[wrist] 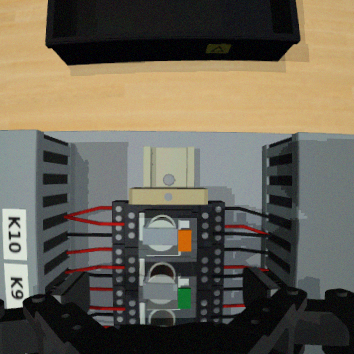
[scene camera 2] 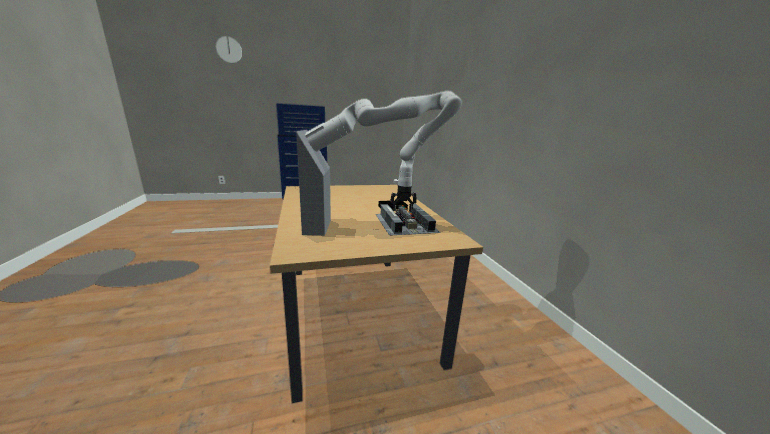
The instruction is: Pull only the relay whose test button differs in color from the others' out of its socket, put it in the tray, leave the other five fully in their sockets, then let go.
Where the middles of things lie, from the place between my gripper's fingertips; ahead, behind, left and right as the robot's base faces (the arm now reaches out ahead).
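Scene:
There's a beige end stop (wrist: 136,195) here, and my gripper is 10 mm short of it, 50 mm to the right of it and 20 mm above it. There's also a grey panel (wrist: 107,162), and counting from my gripper that one's 50 mm below, 60 mm to the right and 10 mm behind.

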